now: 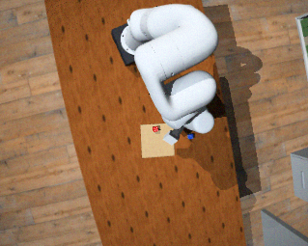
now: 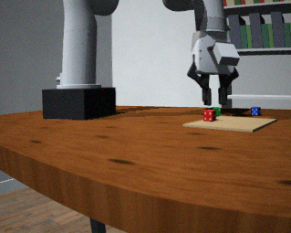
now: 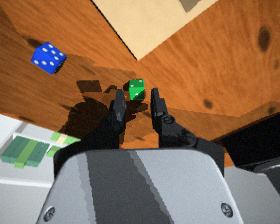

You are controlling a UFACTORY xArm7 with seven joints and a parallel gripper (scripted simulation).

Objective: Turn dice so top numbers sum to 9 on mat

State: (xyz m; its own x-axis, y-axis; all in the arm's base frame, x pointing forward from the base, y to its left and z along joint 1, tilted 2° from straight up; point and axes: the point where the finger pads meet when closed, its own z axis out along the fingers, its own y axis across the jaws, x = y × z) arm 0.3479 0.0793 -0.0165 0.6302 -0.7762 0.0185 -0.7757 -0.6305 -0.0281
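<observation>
My gripper is now 4 cm above the green die. From my hand the other things lie so: red die 2 cm ahead, 11 cm to the right, 3 cm below; blue die 10 cm ahead, 2 cm to the left, 4 cm below; tan mat 7 cm ahead, 12 cm to the right, 4 cm below.
</observation>
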